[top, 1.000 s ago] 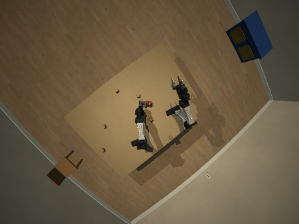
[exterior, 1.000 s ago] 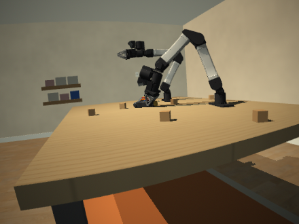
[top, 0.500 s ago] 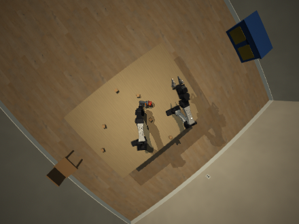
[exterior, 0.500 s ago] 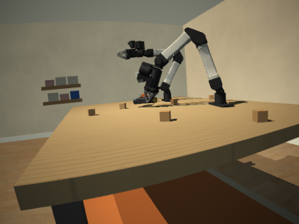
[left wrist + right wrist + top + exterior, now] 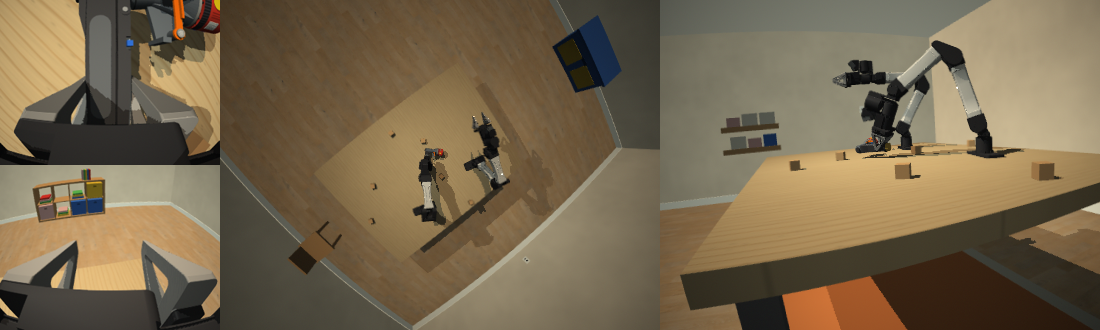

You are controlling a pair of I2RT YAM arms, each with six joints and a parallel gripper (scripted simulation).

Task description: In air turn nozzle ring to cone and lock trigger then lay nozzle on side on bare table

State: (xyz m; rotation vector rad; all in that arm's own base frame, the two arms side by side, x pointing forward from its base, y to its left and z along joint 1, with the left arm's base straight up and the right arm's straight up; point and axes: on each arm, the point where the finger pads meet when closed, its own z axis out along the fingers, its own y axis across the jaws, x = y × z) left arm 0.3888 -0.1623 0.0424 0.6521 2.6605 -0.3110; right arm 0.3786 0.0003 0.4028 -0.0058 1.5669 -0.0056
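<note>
My left hand is 20 mm past the red spray ring, 130 mm to the left of it and 10 mm below it. The rest, counted from my left hand: pale trigger 20 mm to the right.
Right now my right hand is 350 mm above the red spray ring, 290 mm to the right of it and 80 mm past it. Also, from my right hand: pale trigger 400 mm to the left, 360 mm below, 60 mm behind.
</note>
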